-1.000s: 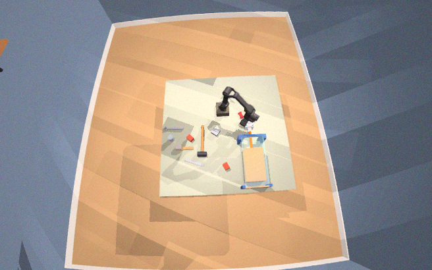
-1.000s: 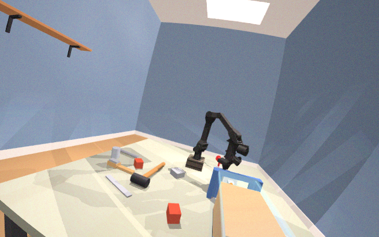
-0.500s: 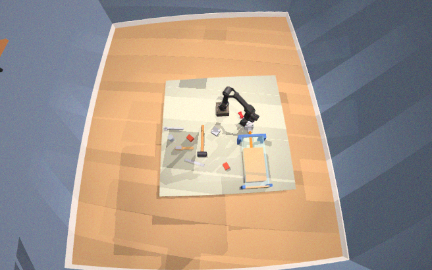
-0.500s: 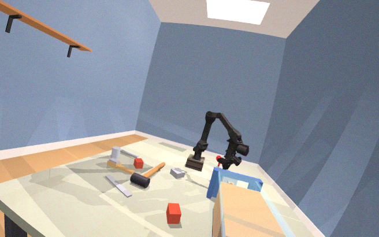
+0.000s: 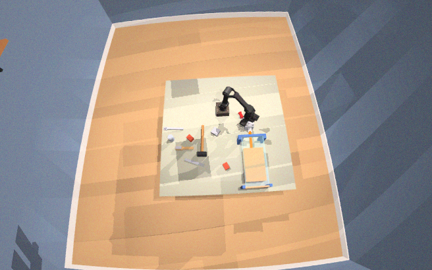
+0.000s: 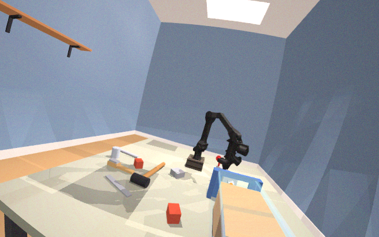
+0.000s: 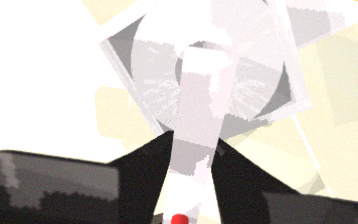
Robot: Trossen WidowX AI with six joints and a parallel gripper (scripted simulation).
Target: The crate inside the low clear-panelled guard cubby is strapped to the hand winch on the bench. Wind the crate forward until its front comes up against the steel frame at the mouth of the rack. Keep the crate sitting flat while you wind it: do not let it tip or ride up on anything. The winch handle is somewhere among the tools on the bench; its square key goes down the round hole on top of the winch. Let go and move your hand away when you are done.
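Right now my gripper tip is 2 cm to the left of the crank arm, 2 cm below it and 1 cm past it. Round my gripper tip: blue steel frame (18 cm ahead, 4 cm to the left, 2 cm above); then white hand winch (6 cm below, 3 cm to the left, 1 cm ahead); then red knob (5 cm to the right, 5 cm above, 3 cm behind).
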